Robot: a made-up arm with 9 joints. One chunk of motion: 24 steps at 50 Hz.
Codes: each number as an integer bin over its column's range. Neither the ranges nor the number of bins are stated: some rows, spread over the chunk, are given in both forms.
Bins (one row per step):
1: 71 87 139 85 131 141 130 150 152
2: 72 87 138 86 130 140 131 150 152
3: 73 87 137 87 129 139 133 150 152
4: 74 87 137 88 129 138 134 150 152
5: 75 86 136 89 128 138 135 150 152
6: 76 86 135 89 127 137 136 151 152
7: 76 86 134 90 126 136 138 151 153
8: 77 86 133 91 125 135 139 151 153
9: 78 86 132 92 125 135 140 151 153
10: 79 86 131 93 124 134 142 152 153
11: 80 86 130 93 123 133 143 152 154
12: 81 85 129 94 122 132 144 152 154
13: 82 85 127 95 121 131 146 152 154
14: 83 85 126 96 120 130 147 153 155
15: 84 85 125 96 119 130 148 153 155
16: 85 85 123 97 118 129 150 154 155
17: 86 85 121 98 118 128 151 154 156
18: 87 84 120 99 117 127 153 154 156
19: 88 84 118 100 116 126 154 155 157
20: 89 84 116 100 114 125 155 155 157
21: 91 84 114 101 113 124 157 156 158
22: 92 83 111 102 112 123 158 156 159
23: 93 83 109 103 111 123 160 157 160
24: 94 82 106 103 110 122 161 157 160
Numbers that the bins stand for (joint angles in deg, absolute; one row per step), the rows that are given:
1: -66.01 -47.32 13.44 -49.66 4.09 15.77 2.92 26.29 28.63
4: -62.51 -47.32 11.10 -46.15 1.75 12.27 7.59 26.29 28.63
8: -59.00 -48.49 6.43 -42.65 -2.92 8.76 13.44 27.46 29.79
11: -55.50 -48.49 2.92 -40.31 -5.26 6.43 18.11 28.63 30.96
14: -51.99 -49.66 -1.75 -36.80 -8.76 2.92 22.78 29.79 32.13
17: -48.49 -49.66 -7.59 -34.47 -11.10 0.58 27.46 30.96 33.30
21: -42.65 -50.83 -15.77 -30.96 -16.94 -4.09 34.47 33.30 35.64
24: -39.14 -53.16 -25.12 -28.63 -20.45 -6.43 39.14 34.47 37.97
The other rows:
2: -64.85 -47.32 12.27 -48.49 2.92 14.60 4.09 26.29 28.63
3: -63.68 -47.32 11.10 -47.32 1.75 13.44 6.43 26.29 28.63
5: -61.34 -48.49 9.93 -44.98 0.58 12.27 8.76 26.29 28.63
6: -60.17 -48.49 8.76 -44.98 -0.58 11.10 9.93 27.46 28.63
7: -60.17 -48.49 7.59 -43.81 -1.75 9.93 12.27 27.46 29.79
9: -57.84 -48.49 5.26 -41.48 -2.92 8.76 14.60 27.46 29.79
10: -56.67 -48.49 4.09 -40.31 -4.09 7.59 16.94 28.63 29.79
12: -54.33 -49.66 1.75 -39.14 -6.43 5.26 19.28 28.63 30.96
13: -53.16 -49.66 -0.58 -37.97 -7.59 4.09 21.62 28.63 30.96
15: -50.83 -49.66 -2.92 -36.80 -9.93 2.92 23.95 29.79 32.13
16: -49.66 -49.66 -5.26 -35.64 -11.10 1.75 26.29 30.96 32.13
18: -47.32 -50.83 -8.76 -33.30 -12.27 -0.58 29.79 30.96 33.30
19: -46.15 -50.83 -11.10 -32.13 -13.44 -1.75 30.96 32.13 34.47
20: -44.98 -50.83 -13.44 -32.13 -15.77 -2.92 32.13 32.13 34.47
22: -41.48 -51.99 -19.28 -29.79 -18.11 -5.26 35.64 33.30 36.80
23: -40.31 -51.99 -21.62 -28.63 -19.28 -5.26 37.97 34.47 37.97

